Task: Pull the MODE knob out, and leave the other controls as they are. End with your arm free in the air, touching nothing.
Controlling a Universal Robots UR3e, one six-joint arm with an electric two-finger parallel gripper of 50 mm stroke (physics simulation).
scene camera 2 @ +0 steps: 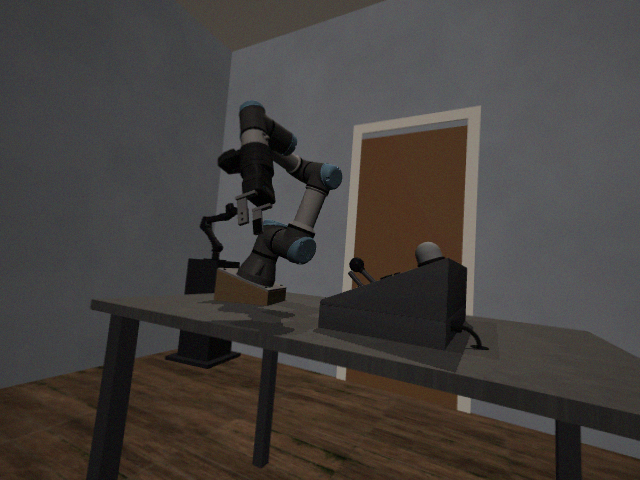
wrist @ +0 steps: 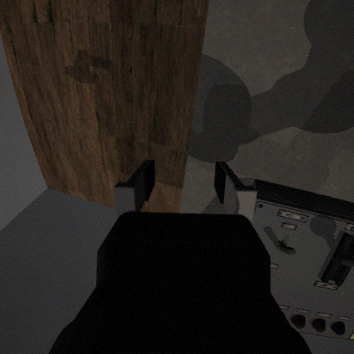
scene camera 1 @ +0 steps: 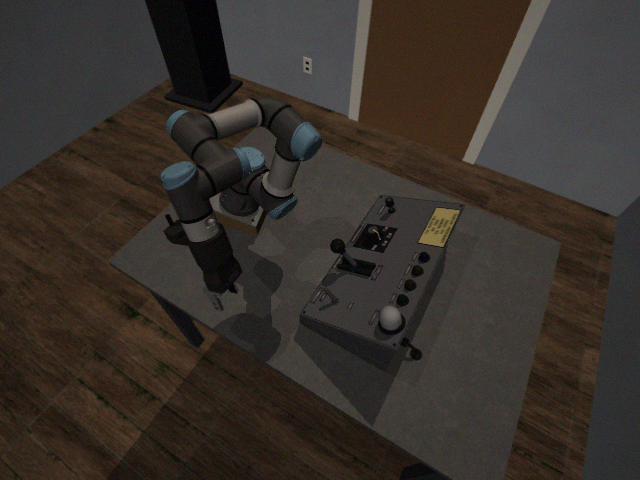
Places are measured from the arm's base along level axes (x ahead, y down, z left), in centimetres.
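Pixels of known places: gripper, between the fingertips: (scene camera 2: 251, 229) (wrist: 184, 172) (scene camera 1: 226, 300); arm's base, origin of its link: (scene camera 2: 255, 279) (scene camera 1: 239, 199).
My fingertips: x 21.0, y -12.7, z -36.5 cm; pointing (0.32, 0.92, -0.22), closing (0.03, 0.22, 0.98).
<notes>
Ahead of a thing's pixels: the offset from my fingertips to its top centre. "spot": to the spot under its first point.
The grey control panel (scene camera 1: 356, 321) (scene camera 2: 387, 312) (wrist: 300, 282) stands on the table. Its labels are too small and dark to read, so I cannot tell for certain which control is the MODE knob. A small black ball knob @(dx +23.9, dy +6.5, dz +51.1 cm) (scene camera 1: 389, 202) stands at the panel's far end. A round dial @(dx +23.2, dy +7.2, dz +39.1 cm) (scene camera 1: 374, 230) sits on a black plate near it. A slotted lever with a black ball @(dx +16.0, dy +3.5, dz +27.9 cm) (scene camera 1: 337, 245) (scene camera 2: 356, 264) leans from the panel. A small toggle @(dx +19.3, dy +7.2, dz +15.4 cm) (scene camera 1: 332, 298) (wrist: 285, 246) is near the corner. My gripper (scene camera 1: 225, 298) (scene camera 2: 250, 227) (wrist: 184, 172) is open and empty, high in the air, away from the panel.
A white dome @(spot: dx +35.1, dy +0.2, dz +11.4 cm) (scene camera 1: 390, 317) (scene camera 2: 428, 253) rises from the panel corner, beside a row of coloured buttons @(spot: dx +36.9, dy +3.1, dz +23.0 cm) (scene camera 1: 409, 284) (wrist: 319, 325). A yellow text plate @(spot: dx +39.9, dy +4.8, dz +45.2 cm) (scene camera 1: 439, 227) is at the far side. A black cable @(spot: dx +43.9, dy +19.8, dz +14.4 cm) (scene camera 1: 412, 350) (scene camera 2: 471, 330) leaves the panel's back.
</notes>
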